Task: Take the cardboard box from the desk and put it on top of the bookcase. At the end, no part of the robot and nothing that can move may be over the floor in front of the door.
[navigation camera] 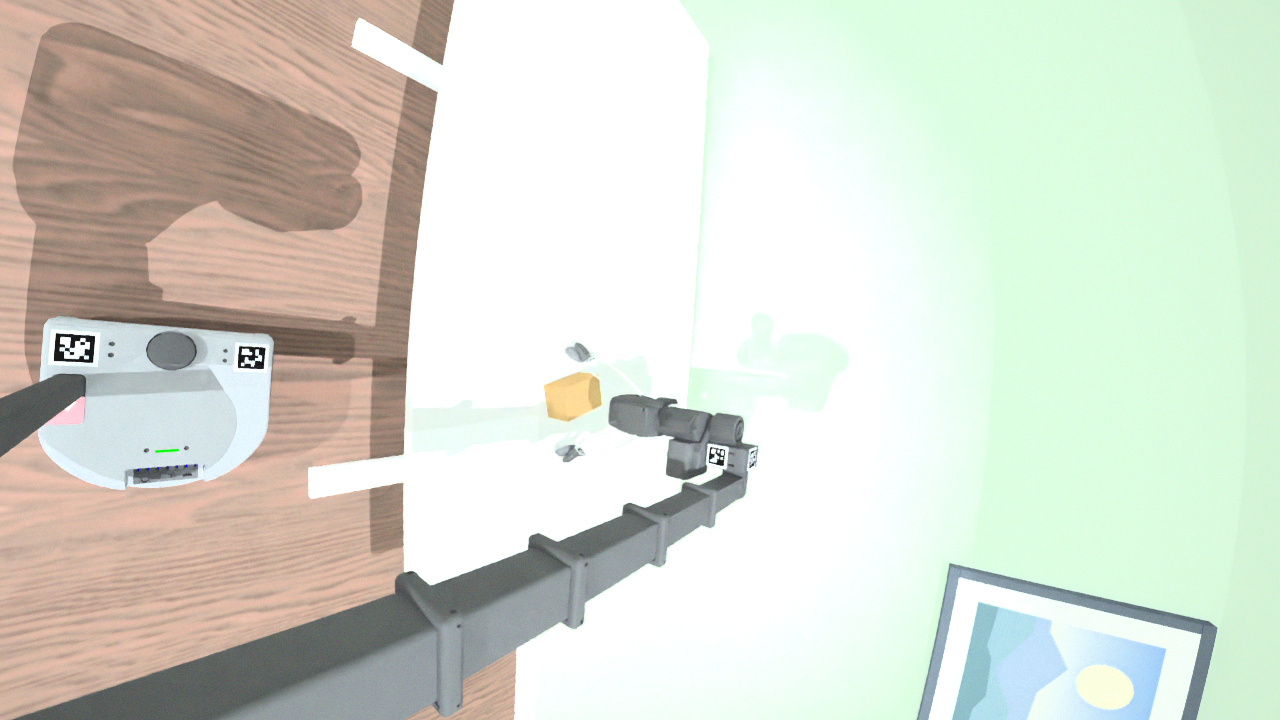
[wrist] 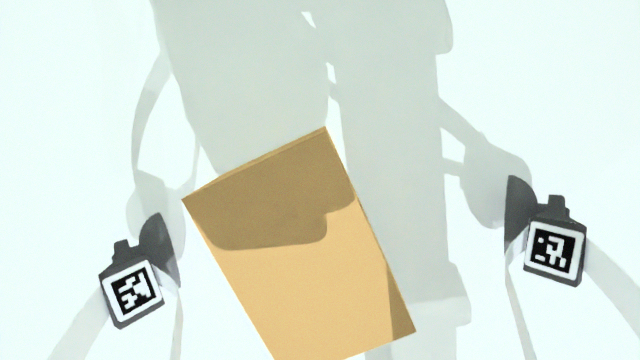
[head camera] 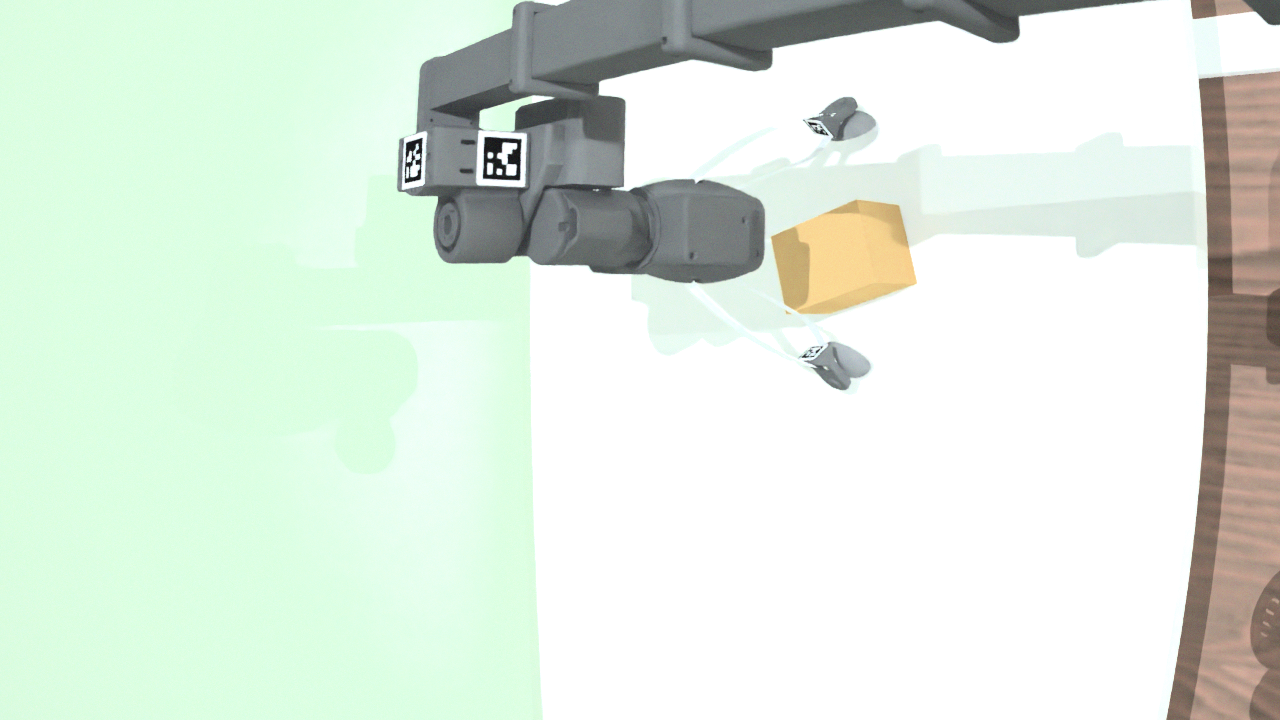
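Where they show: gripper, between the fingertips: (wrist: pixel 333 221); robot's base, origin of its link: (navigation camera: pixel 173 348).
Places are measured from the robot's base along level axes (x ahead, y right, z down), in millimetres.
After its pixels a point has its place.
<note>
The orange-tan cardboard box (head camera: pixel 836 268) @(y 510, x 1, z -771 mm) (navigation camera: pixel 572 398) @(y 497, x -7, z -771 mm) (wrist: pixel 300 285) @(y 520, x -3, z -771 mm) stands on the white desk (head camera: pixel 850 555) @(y 526, x 223, z -721 mm) (navigation camera: pixel 554 179) @(y 449, x 370, z -721 mm) (wrist: pixel 65 75) @(y 624, x 110, z -721 mm), turned at a slant to the gripper. My gripper (head camera: pixel 848 244) @(y 526, x -18, z -721 mm) (navigation camera: pixel 573 401) @(y 526, x -18, z -721 mm) (wrist: pixel 333 221) @(y 526, x -18, z -721 mm) is open wide and points down over the desk. In the wrist view its fingers show on either side of the box, with a gap on each side, wider on the right. Neither finger touches the box. How far the fingertips are above the desk top is hard to tell. The bookcase and the door cannot be made out.
The extended arm (head camera: pixel 608 49) @(y 379, x -88, z -1062 mm) (navigation camera: pixel 358 640) @(y 74, x -79, z -1053 mm) reaches across the desk from the base (navigation camera: pixel 170 411) @(y 3, x -113, z -160 mm), which stands on the wooden floor (navigation camera: pixel 268 98) @(y 101, x 626, z -1 mm) beside the desk's long edge. A pale green wall (head camera: pixel 223 179) @(y 1064, x -92, z -1075 mm) (navigation camera: pixel 1074 268) @(y 1063, x 340, z -1580 mm) runs behind the desk, with a framed picture (navigation camera: pixel 1020 653) @(y 1043, x -470, z -1558 mm). A pale surface (navigation camera: pixel 581 689) @(y 1068, x -1210, z -372 mm) shows beyond the arm.
</note>
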